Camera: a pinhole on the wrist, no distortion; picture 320 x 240 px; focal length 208.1 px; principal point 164.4 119.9 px. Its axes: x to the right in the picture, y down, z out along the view. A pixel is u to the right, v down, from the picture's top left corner.
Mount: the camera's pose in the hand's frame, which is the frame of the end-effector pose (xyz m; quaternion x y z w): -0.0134 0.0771 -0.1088 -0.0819 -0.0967 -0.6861 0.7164
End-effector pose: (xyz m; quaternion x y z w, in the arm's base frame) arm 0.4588 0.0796 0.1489 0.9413 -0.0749 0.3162 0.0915
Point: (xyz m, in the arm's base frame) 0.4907 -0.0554 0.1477
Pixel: 158.7 188.1
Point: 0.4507 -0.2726 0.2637
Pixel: outside the picture
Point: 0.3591 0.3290 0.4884
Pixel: behind the camera
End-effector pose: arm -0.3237 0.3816 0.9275 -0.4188 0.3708 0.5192 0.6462
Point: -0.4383 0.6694 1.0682
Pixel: 194.6 107.9
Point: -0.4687 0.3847 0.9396
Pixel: 105.1 87.8
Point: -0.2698 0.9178 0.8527
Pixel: 247.1 232.2
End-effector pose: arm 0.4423 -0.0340 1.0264 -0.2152 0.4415 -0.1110 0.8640
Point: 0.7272 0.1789 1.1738
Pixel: 199.0 121.1
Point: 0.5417 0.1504 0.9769
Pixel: 119.6 159.8
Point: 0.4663 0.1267 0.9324
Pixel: 60.3 177.0
